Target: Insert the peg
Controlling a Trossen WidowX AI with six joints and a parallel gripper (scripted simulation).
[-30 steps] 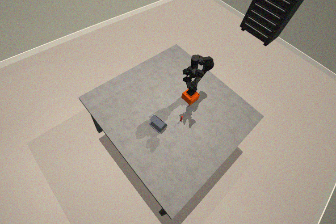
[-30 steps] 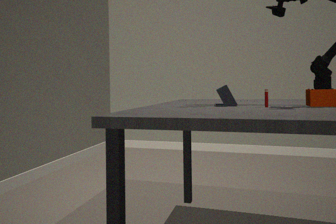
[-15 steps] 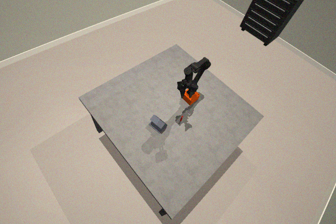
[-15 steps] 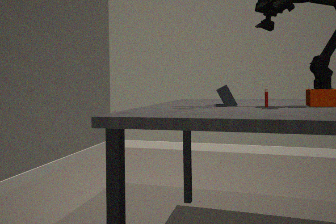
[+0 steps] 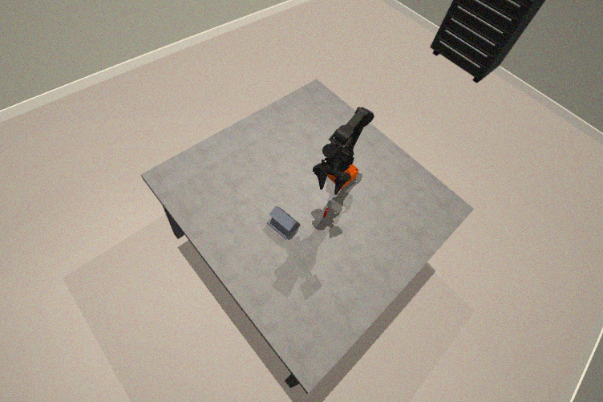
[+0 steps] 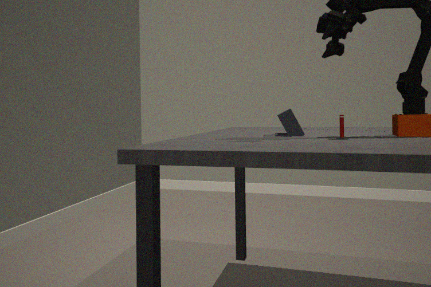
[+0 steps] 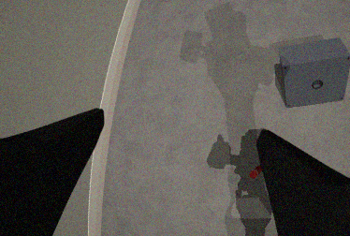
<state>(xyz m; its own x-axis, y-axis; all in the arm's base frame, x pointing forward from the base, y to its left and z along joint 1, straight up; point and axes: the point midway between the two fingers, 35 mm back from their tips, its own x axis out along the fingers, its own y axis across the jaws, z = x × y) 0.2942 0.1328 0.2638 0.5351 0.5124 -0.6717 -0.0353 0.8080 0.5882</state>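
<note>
The round red peg lies 6 cm behind my gripper tip, 1 cm to the right of it and 26 cm below it. Round my gripper tip: grey-blue sloped panel (13 cm ahead, 10 cm to the right, 27 cm below).
</note>
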